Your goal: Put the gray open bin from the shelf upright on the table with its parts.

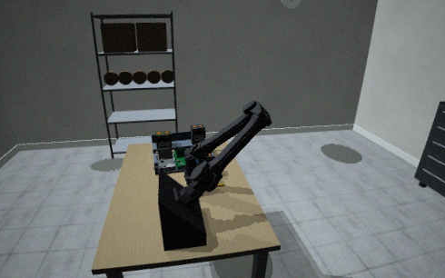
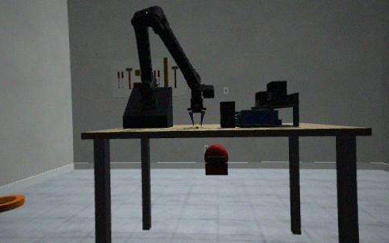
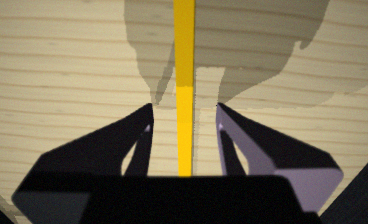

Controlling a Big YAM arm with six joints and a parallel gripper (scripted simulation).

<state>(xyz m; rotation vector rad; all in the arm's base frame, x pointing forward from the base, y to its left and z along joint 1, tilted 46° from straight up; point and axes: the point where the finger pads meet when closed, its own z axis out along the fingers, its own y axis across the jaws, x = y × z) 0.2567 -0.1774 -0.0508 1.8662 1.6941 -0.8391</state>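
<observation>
Now: hand 1 cm above the yellow strip. Round my hand: black box: 15 cm ahead, 12 cm to the right, 5 cm above; green bin: 31 cm ahead, 3 cm above, 1 cm to the right; gray bin: 31 cm ahead, 10 cm to the left, 3 cm above.
</observation>
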